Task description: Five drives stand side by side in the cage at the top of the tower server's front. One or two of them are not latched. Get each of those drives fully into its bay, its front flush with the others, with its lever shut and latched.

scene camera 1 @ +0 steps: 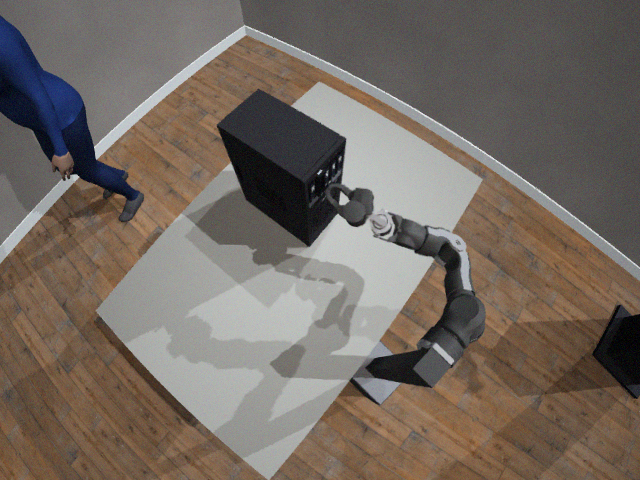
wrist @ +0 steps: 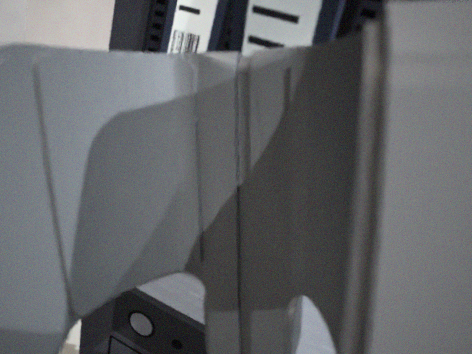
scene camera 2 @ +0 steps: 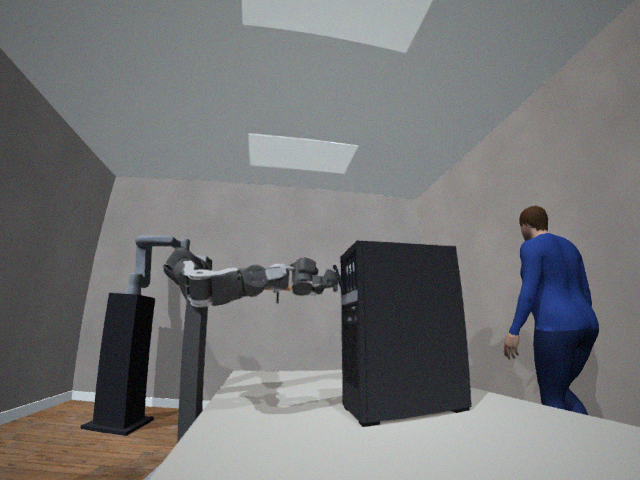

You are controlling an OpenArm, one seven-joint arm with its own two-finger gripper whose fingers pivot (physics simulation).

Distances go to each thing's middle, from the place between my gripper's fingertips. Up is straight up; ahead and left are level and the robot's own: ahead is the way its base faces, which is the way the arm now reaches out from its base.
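The black tower server (scene camera 2: 404, 346) is there, 0.14 m below my hand and 0.19 m ahead of it.
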